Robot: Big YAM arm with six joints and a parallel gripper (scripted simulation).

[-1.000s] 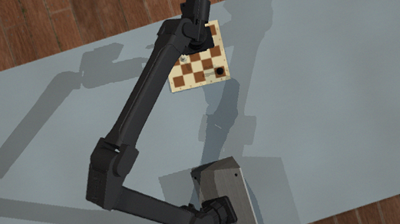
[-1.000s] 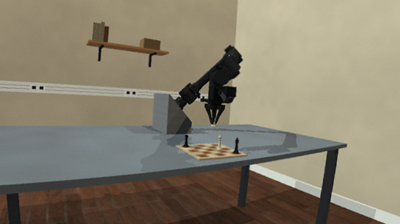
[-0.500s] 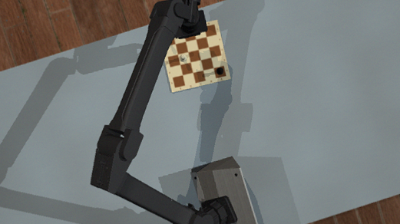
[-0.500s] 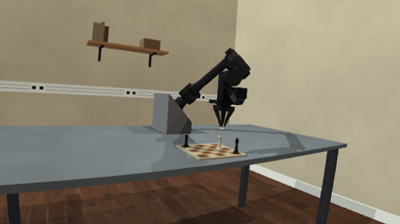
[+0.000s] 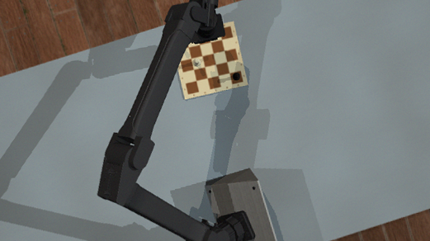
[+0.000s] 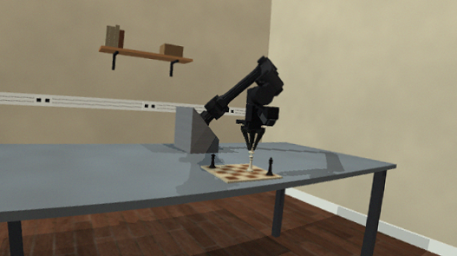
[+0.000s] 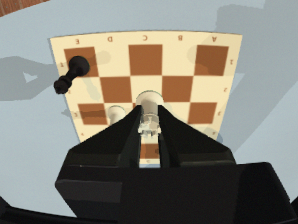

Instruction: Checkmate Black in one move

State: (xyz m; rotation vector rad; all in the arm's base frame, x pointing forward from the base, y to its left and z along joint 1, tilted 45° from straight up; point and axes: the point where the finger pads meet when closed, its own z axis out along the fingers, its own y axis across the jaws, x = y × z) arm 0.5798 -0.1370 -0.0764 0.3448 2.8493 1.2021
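Right now the small chessboard is 70 mm behind my hand, 20 mm to the left of it and 100 mm below it. The rest, counted from my hand: black chess piece (20 mm ahead, 80 mm to the left, 70 mm below); tall white piece (60 mm behind, 60 mm to the left, 70 mm below); short white piece (right at my hand).
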